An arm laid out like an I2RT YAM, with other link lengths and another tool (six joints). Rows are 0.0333 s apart.
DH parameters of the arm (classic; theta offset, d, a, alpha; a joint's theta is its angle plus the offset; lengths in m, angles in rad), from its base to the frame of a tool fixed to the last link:
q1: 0 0.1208 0.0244 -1.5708
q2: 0 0 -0.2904 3.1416
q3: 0.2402 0 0.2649 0
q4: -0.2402 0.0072 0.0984 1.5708
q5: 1.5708 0.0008 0 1.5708
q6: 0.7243 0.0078 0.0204 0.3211
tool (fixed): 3.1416 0.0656 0 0
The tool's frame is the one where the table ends.
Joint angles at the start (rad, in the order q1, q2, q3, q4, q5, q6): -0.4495, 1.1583, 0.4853, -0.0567, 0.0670, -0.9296
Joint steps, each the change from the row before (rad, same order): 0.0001, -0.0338, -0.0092, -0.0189, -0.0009, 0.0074; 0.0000, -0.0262, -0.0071, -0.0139, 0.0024, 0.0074; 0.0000, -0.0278, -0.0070, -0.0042, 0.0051, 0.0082; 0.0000, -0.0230, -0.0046, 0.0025, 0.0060, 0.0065; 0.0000, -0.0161, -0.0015, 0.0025, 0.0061, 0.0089; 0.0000, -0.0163, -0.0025, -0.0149, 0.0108, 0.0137; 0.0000, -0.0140, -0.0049, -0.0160, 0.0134, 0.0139; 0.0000, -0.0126, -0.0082, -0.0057, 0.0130, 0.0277; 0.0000, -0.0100, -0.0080, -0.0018, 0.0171, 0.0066; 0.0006, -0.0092, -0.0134, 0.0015, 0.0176, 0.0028; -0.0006, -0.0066, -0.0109, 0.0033, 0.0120, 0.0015
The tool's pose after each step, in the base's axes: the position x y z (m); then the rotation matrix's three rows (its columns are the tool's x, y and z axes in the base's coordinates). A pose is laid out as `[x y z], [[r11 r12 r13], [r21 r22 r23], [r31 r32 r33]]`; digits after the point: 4 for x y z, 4 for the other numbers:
[0.2429 -0.1479 0.1844], [[0.3514 0.4408 0.8259], [0.9167 0.0172 -0.3992], [-0.1902 0.8974 -0.3980]]
[0.2387 -0.1463 0.1864], [[0.3588 0.4348 0.8260], [0.9145 0.0133 -0.4043], [-0.1868 0.9005 -0.3928]]
[0.2351 -0.1452 0.1901], [[0.3703 0.4198 0.8286], [0.9103 0.0138 -0.4138], [-0.1851 0.9075 -0.3770]]
[0.2326 -0.1446 0.1944], [[0.3820 0.4019 0.8322], [0.9054 0.0177 -0.4241], [-0.1852 0.9155 -0.3571]]
[0.2310 -0.1445 0.1981], [[0.3945 0.3860 0.8339], [0.9005 0.0182 -0.4344], [-0.1828 0.9223 -0.3405]]
[0.2276 -0.1440 0.1989], [[0.4100 0.3845 0.8271], [0.8944 0.0083 -0.4472], [-0.1788 0.9231 -0.3405]]
[0.2237 -0.1435 0.1981], [[0.4263 0.3881 0.8171], [0.8872 -0.0034 -0.4613], [-0.1763 0.9216 -0.3457]]
[0.2200 -0.1434 0.1969], [[0.4517 0.3807 0.8069], [0.8772 -0.0242 -0.4796], [-0.1630 0.9244 -0.3449]]
[0.2170 -0.1434 0.1960], [[0.4667 0.3816 0.7979], [0.8682 -0.0258 -0.4955], [-0.1685 0.9240 -0.3434]]
[0.2136 -0.1430 0.1934], [[0.4785 0.3867 0.7884], [0.8600 -0.0251 -0.5097], [-0.1773 0.9219 -0.3446]]
[0.2111 -0.1429 0.1913], [[0.4872 0.3896 0.7816], [0.8538 -0.0244 -0.5201], [-0.1836 0.9207 -0.3445]]

